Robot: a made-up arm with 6 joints.
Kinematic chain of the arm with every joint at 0, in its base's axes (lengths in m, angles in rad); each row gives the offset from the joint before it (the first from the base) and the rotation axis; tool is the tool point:
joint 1: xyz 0 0 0.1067 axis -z
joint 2: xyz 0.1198 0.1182 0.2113 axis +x
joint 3: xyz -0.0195 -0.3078 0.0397 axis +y
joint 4: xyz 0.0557 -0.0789 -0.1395 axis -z
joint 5: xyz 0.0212 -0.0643 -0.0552 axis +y
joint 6: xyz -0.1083 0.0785 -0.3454 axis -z
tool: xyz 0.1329 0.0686 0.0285
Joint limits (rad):
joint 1: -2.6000..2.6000
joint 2: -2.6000..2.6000
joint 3: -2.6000..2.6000
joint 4: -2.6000..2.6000
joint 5: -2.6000..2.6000
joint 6: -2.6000..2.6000
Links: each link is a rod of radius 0.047 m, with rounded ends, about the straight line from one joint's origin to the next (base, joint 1, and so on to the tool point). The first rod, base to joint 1, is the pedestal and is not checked.
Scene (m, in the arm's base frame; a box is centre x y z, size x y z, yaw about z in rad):
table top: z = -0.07
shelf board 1: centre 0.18 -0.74 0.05 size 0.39 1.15 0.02 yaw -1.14
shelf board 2: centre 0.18 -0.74 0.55 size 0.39 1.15 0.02 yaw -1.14
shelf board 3: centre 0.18 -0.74 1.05 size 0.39 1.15 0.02 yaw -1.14
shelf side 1: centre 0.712 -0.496 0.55 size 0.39 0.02 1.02 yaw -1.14
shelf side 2: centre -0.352 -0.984 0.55 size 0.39 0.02 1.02 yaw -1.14
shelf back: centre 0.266 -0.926 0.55 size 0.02 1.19 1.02 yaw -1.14
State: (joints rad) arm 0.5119 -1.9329 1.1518 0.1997 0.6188 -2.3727
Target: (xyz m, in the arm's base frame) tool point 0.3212 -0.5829 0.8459
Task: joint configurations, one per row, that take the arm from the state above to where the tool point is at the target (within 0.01 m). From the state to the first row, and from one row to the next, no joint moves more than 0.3 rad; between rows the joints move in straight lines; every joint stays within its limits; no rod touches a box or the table.
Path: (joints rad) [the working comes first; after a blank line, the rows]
Joints at the target: 2.6000 -2.6000 -0.1356 -1.2116 0.8801 -2.6000
Straight joint move there: clear.

1: 0.8102 -2.0282 0.9679 -0.0019 0.6561 -2.4052
2: 1.1085 -2.1235 0.7840 -0.2035 0.6935 -2.4376
3: 1.4068 -2.2188 0.6000 -0.4052 0.7308 -2.4701
4: 1.7051 -2.3141 0.4161 -0.6068 0.7681 -2.5026
5: 2.0034 -2.4094 0.2322 -0.8084 0.8055 -2.5351
6: 2.3017 -2.5047 0.0483 -1.0100 0.8428 -2.5675
7: 2.6000 -2.6000 -0.1356 -1.2116 0.8801 -2.6000

